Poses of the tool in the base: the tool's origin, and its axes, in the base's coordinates. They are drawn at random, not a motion.
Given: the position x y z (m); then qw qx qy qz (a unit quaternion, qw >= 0).
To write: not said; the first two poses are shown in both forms.
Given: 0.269, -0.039, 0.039, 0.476, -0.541, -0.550, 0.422
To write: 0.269, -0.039, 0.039, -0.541, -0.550, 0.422, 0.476
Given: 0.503, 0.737, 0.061, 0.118, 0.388, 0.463, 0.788
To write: 0.503, 0.737, 0.061, 0.388, 0.463, 0.788, 0.118
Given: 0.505, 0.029, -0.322, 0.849, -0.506, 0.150, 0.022
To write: 0.505, 0.029, -0.322, -0.506, 0.150, 0.022, 0.849
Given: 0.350, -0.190, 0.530, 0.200, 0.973, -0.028, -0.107
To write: 0.350, -0.190, 0.530, 0.973, -0.028, -0.107, 0.200
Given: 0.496, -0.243, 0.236, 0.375, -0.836, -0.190, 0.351
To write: 0.496, -0.243, 0.236, -0.836, -0.190, 0.351, 0.375
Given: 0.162, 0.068, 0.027, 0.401, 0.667, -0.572, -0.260
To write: 0.162, 0.068, 0.027, 0.667, -0.572, -0.260, 0.401
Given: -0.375, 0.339, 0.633, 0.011, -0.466, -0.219, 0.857
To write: -0.375, 0.339, 0.633, -0.466, -0.219, 0.857, 0.011
